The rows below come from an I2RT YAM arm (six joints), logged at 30 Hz.
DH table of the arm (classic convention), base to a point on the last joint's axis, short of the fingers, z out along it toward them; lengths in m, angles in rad. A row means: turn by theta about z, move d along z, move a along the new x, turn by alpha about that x. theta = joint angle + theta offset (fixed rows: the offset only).
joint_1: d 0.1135  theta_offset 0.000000  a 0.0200  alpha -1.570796
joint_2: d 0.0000  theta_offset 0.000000  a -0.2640  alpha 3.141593
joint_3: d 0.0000  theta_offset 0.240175  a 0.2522  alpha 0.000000
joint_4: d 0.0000  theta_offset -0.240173  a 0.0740  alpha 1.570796
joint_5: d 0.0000  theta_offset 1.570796  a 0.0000  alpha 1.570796
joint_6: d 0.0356  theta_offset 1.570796  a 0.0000  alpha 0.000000
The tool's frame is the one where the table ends.
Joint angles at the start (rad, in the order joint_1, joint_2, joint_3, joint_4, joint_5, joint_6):
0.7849 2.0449 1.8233 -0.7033 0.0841 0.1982
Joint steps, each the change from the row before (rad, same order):
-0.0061 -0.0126 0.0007 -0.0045 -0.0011 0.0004
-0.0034 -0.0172 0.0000 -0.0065 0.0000 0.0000
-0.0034 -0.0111 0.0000 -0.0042 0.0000 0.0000
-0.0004 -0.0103 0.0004 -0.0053 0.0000 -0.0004
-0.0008 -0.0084 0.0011 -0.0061 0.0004 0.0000
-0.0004 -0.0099 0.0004 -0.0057 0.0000 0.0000
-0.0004 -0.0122 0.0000 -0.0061 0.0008 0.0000
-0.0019 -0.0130 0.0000 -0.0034 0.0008 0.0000
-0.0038 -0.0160 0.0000 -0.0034 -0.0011 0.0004
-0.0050 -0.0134 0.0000 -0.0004 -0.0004 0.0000
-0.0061 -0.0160 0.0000 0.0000 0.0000 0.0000
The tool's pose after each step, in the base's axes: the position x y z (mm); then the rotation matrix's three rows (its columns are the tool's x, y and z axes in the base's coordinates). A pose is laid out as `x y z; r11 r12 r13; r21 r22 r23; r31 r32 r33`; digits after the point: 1 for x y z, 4 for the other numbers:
326.8 318.4 271.1; -0.6845 -0.5396 0.4901; -0.3993 0.8401 0.3672; -0.6099 0.0557 -0.7905
325.5 315.0 278.1; -0.6812 -0.5372 0.4974; -0.3924 0.8415 0.3715; -0.6181 0.0579 -0.7840
325.0 312.3 282.6; -0.6794 -0.5346 0.5025; -0.3871 0.8430 0.3735; -0.6233 0.0593 -0.7797
323.6 310.7 286.8; -0.6770 -0.5348 0.5057; -0.3848 0.8428 0.3763; -0.6274 0.0601 -0.7763
322.5 309.1 290.3; -0.6757 -0.5341 0.5081; -0.3827 0.8433 0.3774; -0.6301 0.0605 -0.7742
321.0 307.4 294.3; -0.6738 -0.5339 0.5108; -0.3804 0.8433 0.3797; -0.6335 0.0615 -0.7713
319.2 305.3 299.0; -0.6710 -0.5335 0.5149; -0.3774 0.8435 0.3821; -0.6382 0.0621 -0.7674
317.8 302.8 304.3; -0.6672 -0.5319 0.5214; -0.3718 0.8444 0.3856; -0.6454 0.0635 -0.7612
316.5 299.3 310.7; -0.6631 -0.5296 0.5291; -0.3633 0.8456 0.3911; -0.6545 0.0671 -0.7531
316.0 295.8 316.2; -0.6587 -0.5262 0.5378; -0.3541 0.8475 0.3955; -0.6639 0.0700 -0.7446
315.4 291.6 322.8; -0.6530 -0.5218 0.5488; -0.3428 0.8499 0.4003; -0.6753 0.0733 -0.7339

